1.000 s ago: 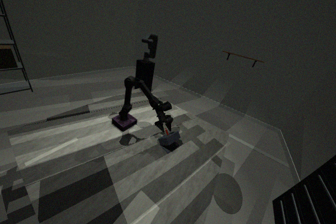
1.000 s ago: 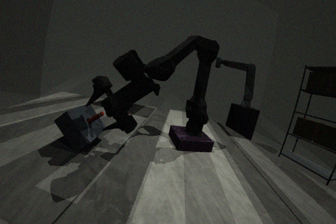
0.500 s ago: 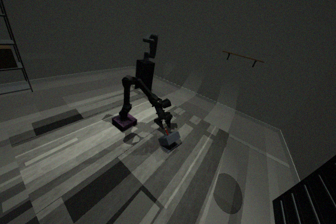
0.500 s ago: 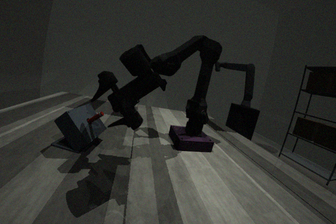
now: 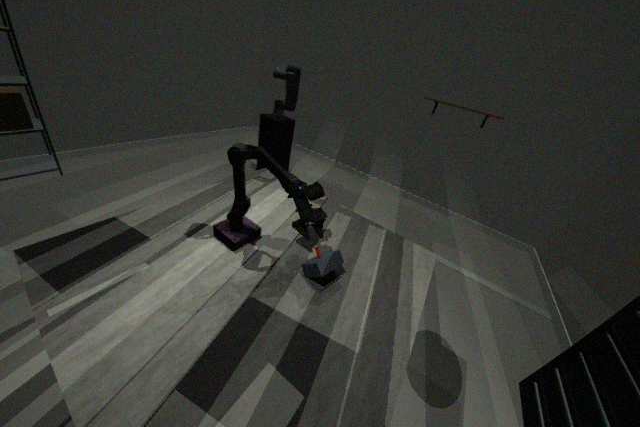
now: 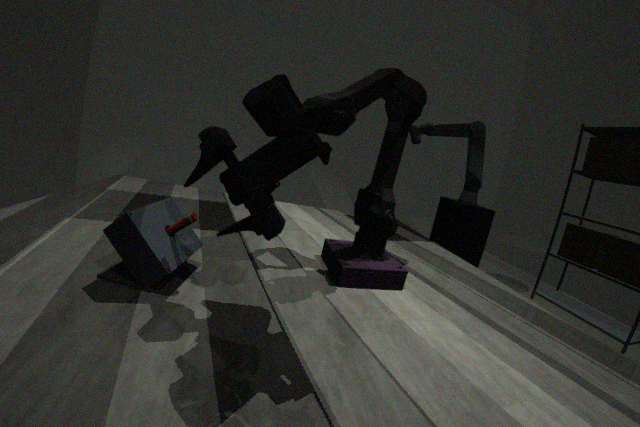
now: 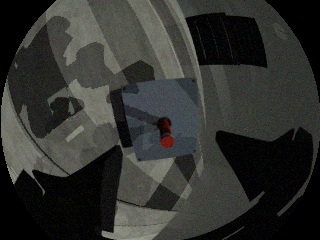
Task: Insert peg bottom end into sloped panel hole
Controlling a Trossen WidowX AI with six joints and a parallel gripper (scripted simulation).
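Now: gripper tip 3 cm short of the peg, 3 cm above it and 1 cm to the left of it. The rest, counted from my gripper tip: sloped panel 7 cm below, 7 cm ahead, 1 cm to the right.
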